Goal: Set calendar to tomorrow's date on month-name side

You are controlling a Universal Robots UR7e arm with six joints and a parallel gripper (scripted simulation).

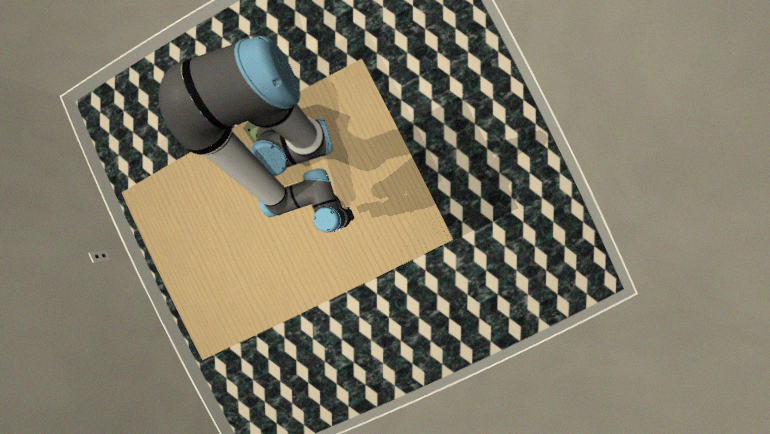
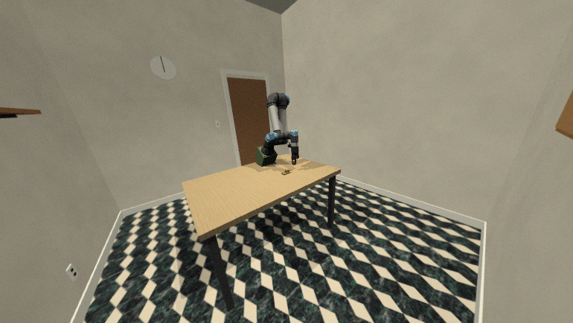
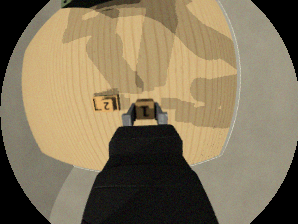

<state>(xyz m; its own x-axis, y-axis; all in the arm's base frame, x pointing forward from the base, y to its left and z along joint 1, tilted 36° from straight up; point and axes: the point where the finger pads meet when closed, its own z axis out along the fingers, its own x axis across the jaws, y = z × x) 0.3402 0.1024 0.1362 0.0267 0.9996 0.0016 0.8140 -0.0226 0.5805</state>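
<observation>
Right now the wooden tray is 110 mm to the right of my hand and 80 mm below it. Round my hand: wooden cube: 10 mm below.
</observation>
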